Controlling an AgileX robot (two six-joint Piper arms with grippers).
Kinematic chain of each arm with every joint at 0, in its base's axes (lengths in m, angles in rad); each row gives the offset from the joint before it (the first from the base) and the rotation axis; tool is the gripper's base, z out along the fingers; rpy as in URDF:
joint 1: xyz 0 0 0.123 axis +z
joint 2: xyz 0 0 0 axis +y
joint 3: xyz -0.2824 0 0.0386 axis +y
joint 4: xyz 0.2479 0 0.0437 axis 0.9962 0 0.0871
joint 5: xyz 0 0 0 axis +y
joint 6: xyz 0.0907 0 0.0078 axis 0.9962 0 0.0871
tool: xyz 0 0 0 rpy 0 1.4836 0
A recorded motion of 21 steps. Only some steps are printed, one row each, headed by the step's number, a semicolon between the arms.
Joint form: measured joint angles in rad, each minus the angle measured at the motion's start. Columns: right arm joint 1, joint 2, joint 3, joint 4, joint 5, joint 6; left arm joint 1, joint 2, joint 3, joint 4, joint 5, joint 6.
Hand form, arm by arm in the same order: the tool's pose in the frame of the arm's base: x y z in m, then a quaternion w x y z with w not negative. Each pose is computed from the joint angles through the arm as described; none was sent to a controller.
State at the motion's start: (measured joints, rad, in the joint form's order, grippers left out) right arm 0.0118 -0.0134 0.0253 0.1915 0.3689 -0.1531; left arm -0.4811 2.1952 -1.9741 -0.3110 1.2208 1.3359
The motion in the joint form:
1: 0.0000 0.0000 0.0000 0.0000 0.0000 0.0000; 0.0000 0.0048 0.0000 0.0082 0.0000 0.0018
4: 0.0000 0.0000 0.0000 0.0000 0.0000 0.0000; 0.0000 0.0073 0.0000 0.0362 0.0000 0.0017
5: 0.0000 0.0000 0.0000 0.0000 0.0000 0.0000; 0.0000 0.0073 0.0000 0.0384 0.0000 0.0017
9: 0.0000 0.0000 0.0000 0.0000 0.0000 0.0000; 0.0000 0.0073 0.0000 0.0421 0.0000 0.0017
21: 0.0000 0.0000 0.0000 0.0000 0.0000 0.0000; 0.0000 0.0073 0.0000 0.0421 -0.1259 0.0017
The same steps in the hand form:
1: 0.0525 0.0069 0.1727 0.59756 -0.01495 0.80074 0.03875; 0.4033 -0.2393 0.2305 0.15561 0.75335 0.63260 -0.08982
4: 0.0525 0.0069 0.1727 0.59756 -0.01495 0.80074 0.03875; 0.4045 -0.2374 0.2286 0.14908 0.75696 0.63144 -0.07798
5: 0.0525 0.0069 0.1727 0.59756 -0.01495 0.80074 0.03875; 0.4046 -0.2372 0.2286 0.14865 0.75724 0.63132 -0.07702
9: 0.0525 0.0069 0.1727 0.59756 -0.01495 0.80074 0.03875; 0.4048 -0.2369 0.2285 0.14794 0.75771 0.63112 -0.07539
21: 0.0525 0.0069 0.1727 0.59756 -0.01495 0.80074 0.03875; 0.4151 -0.2409 0.2314 0.20320 0.74605 0.63233 -0.04763

